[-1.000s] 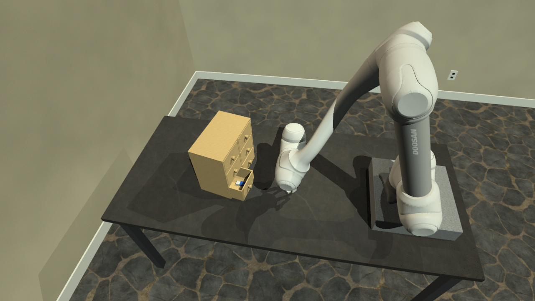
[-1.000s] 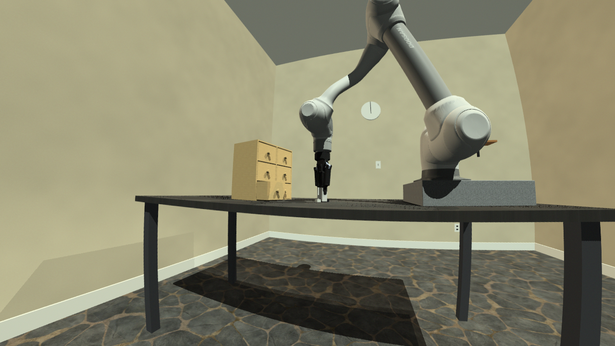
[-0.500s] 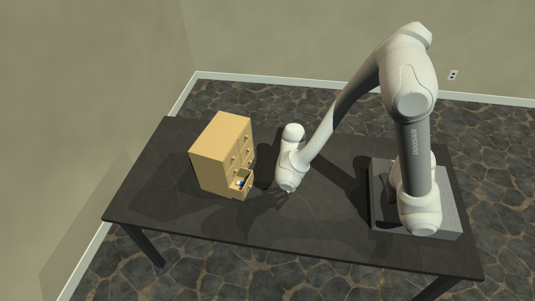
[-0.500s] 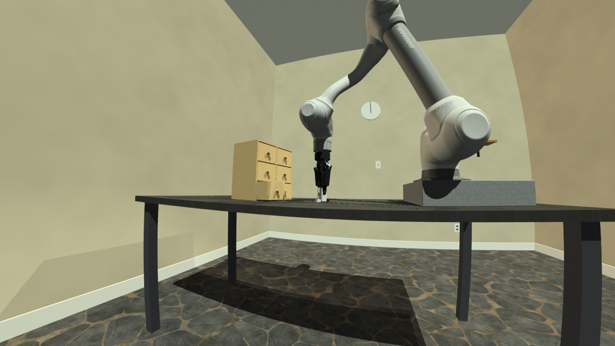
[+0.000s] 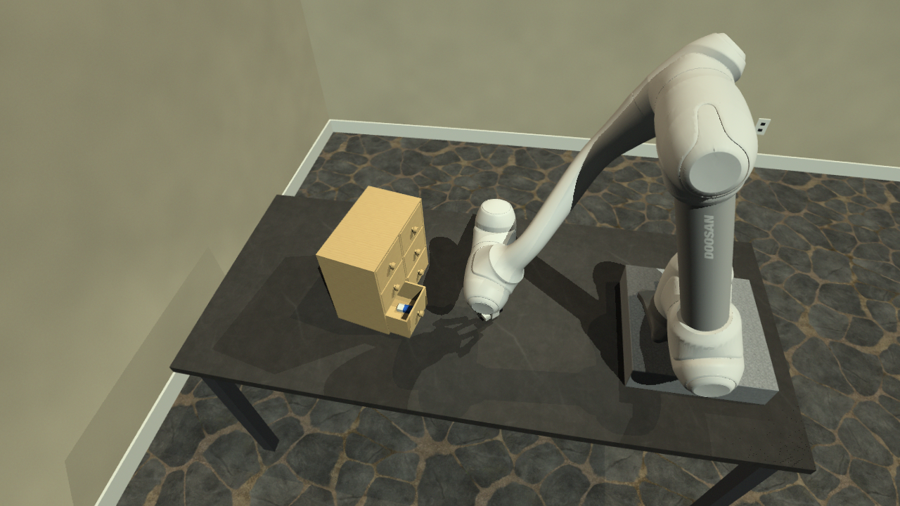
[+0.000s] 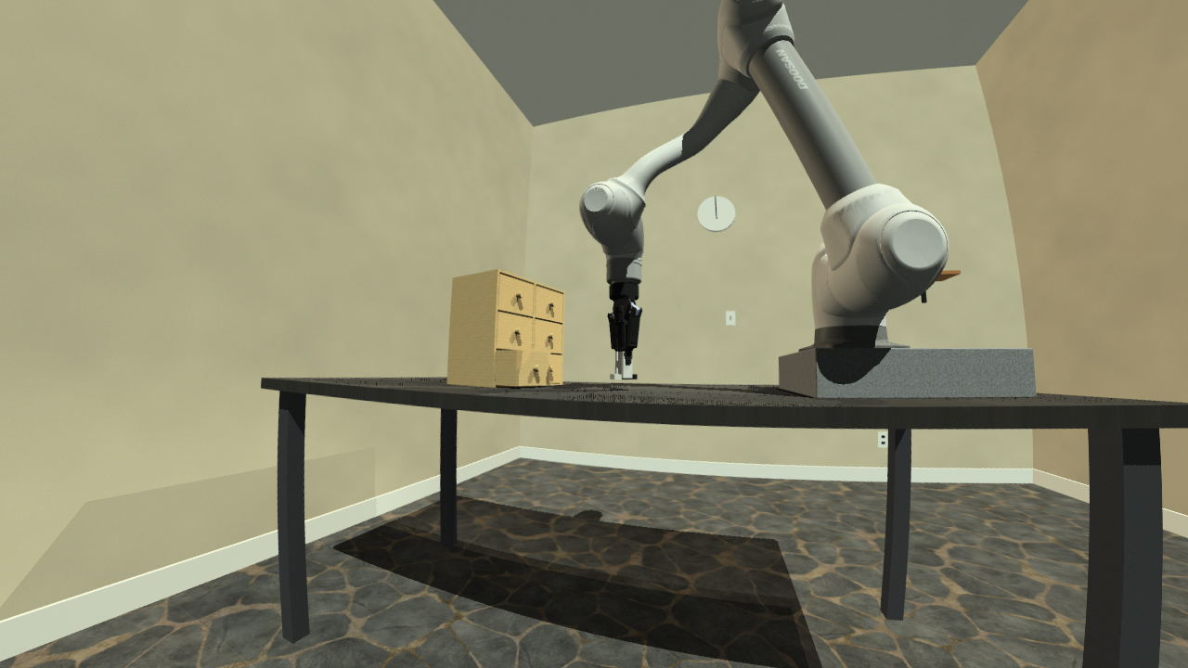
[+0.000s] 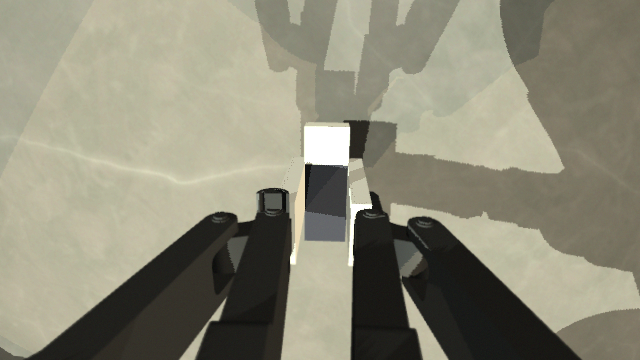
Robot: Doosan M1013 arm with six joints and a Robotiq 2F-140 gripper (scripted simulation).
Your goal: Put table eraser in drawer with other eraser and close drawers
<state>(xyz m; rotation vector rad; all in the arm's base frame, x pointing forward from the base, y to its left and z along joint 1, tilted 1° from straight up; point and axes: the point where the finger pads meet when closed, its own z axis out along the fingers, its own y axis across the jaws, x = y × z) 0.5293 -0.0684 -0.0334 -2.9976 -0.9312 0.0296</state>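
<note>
Right now the blue eraser is 27 cm ahead of my hand, 3 cm to the right of it and 5 cm below it.
</note>
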